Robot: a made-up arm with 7 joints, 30 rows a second.
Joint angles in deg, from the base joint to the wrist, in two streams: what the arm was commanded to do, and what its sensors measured. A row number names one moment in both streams.
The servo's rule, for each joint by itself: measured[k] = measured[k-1] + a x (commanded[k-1-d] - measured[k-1]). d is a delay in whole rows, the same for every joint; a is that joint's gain. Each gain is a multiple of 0.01, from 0.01 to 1. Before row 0 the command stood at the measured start. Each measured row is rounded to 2 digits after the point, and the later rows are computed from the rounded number. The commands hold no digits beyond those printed.
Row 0, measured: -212.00 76.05 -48.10 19.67 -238.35 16.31 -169.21
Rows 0 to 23, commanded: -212.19 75.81 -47.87 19.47 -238.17 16.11 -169.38; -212.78 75.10 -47.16 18.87 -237.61 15.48 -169.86; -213.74 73.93 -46.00 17.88 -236.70 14.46 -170.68; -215.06 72.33 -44.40 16.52 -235.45 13.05 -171.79; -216.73 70.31 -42.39 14.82 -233.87 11.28 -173.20; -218.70 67.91 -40.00 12.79 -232.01 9.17 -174.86; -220.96 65.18 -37.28 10.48 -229.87 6.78 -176.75; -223.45 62.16 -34.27 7.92 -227.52 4.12 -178.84; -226.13 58.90 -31.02 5.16 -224.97 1.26 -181.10; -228.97 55.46 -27.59 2.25 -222.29 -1.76 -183.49; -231.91 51.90 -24.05 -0.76 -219.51 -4.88 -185.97; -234.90 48.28 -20.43 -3.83 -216.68 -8.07 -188.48; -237.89 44.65 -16.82 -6.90 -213.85 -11.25 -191.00; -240.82 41.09 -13.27 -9.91 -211.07 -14.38 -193.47; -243.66 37.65 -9.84 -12.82 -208.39 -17.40 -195.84; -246.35 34.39 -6.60 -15.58 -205.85 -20.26 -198.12; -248.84 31.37 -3.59 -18.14 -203.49 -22.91 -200.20; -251.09 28.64 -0.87 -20.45 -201.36 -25.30 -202.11; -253.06 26.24 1.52 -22.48 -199.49 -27.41 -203.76; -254.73 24.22 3.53 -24.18 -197.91 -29.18 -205.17; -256.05 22.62 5.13 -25.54 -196.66 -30.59 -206.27; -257.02 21.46 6.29 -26.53 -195.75 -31.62 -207.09; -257.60 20.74 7.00 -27.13 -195.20 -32.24 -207.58; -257.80 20.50 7.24 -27.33 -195.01 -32.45 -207.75
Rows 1 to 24, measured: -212.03 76.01 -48.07 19.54 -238.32 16.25 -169.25; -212.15 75.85 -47.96 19.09 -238.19 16.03 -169.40; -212.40 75.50 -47.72 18.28 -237.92 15.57 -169.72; -212.83 74.93 -47.32 17.10 -237.48 14.84 -170.24; -213.45 74.10 -46.73 15.57 -236.83 13.81 -170.98; -214.29 72.99 -45.92 13.71 -235.96 12.46 -171.95; -215.36 71.58 -44.88 11.55 -234.86 10.81 -173.15; -216.65 69.88 -43.61 9.12 -233.54 8.87 -174.57; -218.17 67.90 -42.10 6.47 -232.00 6.66 -176.20; -219.90 65.66 -40.36 3.64 -230.25 4.22 -178.02; -221.82 63.18 -38.40 0.69 -228.32 1.58 -180.01; -223.91 60.50 -36.24 -2.34 -226.22 -1.22 -182.13; -226.15 57.65 -33.91 -5.40 -223.99 -4.13 -184.35; -228.50 54.67 -31.43 -8.42 -221.66 -7.10 -186.63; -230.93 51.61 -28.84 -11.37 -219.27 -10.09 -188.93; -233.40 48.51 -26.17 -14.19 -216.85 -13.04 -191.23; -235.87 45.42 -23.46 -16.84 -214.45 -15.90 -193.47; -238.31 42.40 -20.75 -19.26 -212.09 -18.63 -195.63; -240.67 39.49 -18.08 -21.42 -209.82 -21.18 -197.66; -242.92 36.74 -15.49 -23.27 -207.68 -23.50 -199.54; -245.02 34.20 -13.02 -24.79 -205.70 -25.56 -201.22; -246.94 31.91 -10.70 -25.96 -203.91 -27.32 -202.69; -248.65 29.90 -8.58 -26.74 -202.34 -28.75 -203.91; -250.11 28.21 -6.68 -27.14 -201.02 -29.82 -204.87
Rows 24 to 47, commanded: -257.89 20.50 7.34 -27.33 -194.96 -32.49 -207.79; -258.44 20.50 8.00 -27.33 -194.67 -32.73 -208.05; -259.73 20.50 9.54 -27.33 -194.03 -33.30 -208.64; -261.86 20.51 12.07 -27.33 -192.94 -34.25 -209.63; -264.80 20.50 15.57 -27.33 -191.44 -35.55 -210.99; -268.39 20.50 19.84 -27.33 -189.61 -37.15 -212.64; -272.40 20.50 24.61 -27.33 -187.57 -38.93 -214.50; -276.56 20.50 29.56 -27.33 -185.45 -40.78 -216.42; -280.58 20.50 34.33 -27.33 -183.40 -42.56 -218.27; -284.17 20.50 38.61 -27.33 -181.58 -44.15 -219.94; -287.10 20.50 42.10 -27.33 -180.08 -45.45 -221.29; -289.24 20.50 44.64 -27.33 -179.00 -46.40 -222.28; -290.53 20.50 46.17 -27.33 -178.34 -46.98 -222.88; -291.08 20.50 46.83 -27.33 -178.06 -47.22 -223.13; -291.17 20.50 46.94 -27.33 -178.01 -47.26 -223.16; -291.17 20.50 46.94 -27.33 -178.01 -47.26 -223.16; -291.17 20.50 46.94 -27.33 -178.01 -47.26 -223.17; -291.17 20.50 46.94 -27.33 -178.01 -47.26 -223.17; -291.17 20.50 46.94 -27.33 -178.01 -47.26 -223.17; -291.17 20.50 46.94 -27.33 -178.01 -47.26 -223.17; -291.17 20.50 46.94 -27.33 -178.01 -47.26 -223.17; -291.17 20.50 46.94 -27.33 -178.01 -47.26 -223.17; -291.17 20.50 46.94 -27.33 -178.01 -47.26 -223.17; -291.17 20.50 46.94 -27.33 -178.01 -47.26 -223.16
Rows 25 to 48, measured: -251.35 26.82 -5.00 -27.27 -199.93 -30.59 -205.60; -252.48 25.68 -3.44 -27.31 -198.98 -31.21 -206.21; -253.64 24.75 -1.88 -27.32 -198.09 -31.82 -206.82; -254.96 23.99 -0.21 -27.33 -197.16 -32.52 -207.52; -256.53 23.36 1.68 -27.33 -196.13 -33.40 -208.39; -258.43 22.85 3.86 -27.33 -194.96 -34.49 -209.45; -260.67 22.43 6.35 -27.33 -193.63 -35.78 -210.71; -263.21 22.08 9.14 -27.33 -192.16 -37.23 -212.14; -265.99 21.80 12.16 -27.33 -190.58 -38.78 -213.67; -268.90 21.57 15.33 -27.33 -188.96 -40.34 -215.24; -271.81 21.38 18.54 -27.33 -187.36 -41.82 -216.75; -274.60 21.22 21.67 -27.33 -185.86 -43.15 -218.13; -277.15 21.09 24.61 -27.33 -184.51 -44.26 -219.32; -279.38 20.98 27.28 -27.33 -183.35 -45.12 -220.27; -281.27 20.89 29.64 -27.33 -182.39 -45.74 -220.99; -282.85 20.82 31.72 -27.33 -181.60 -46.18 -221.53; -284.18 20.76 33.55 -27.33 -180.95 -46.49 -221.94; -285.30 20.71 35.16 -27.33 -180.42 -46.71 -222.25; -286.24 20.67 36.57 -27.33 -179.99 -46.87 -222.48; -287.03 20.64 37.81 -27.33 -179.63 -46.98 -222.65; -287.69 20.61 38.91 -27.33 -179.34 -47.06 -222.78; -288.25 20.59 39.87 -27.33 -179.10 -47.12 -222.88; -288.72 20.57 40.72 -27.33 -178.90 -47.16 -222.95; -289.11 20.56 41.47 -27.33 -178.74 -47.19 -223.00
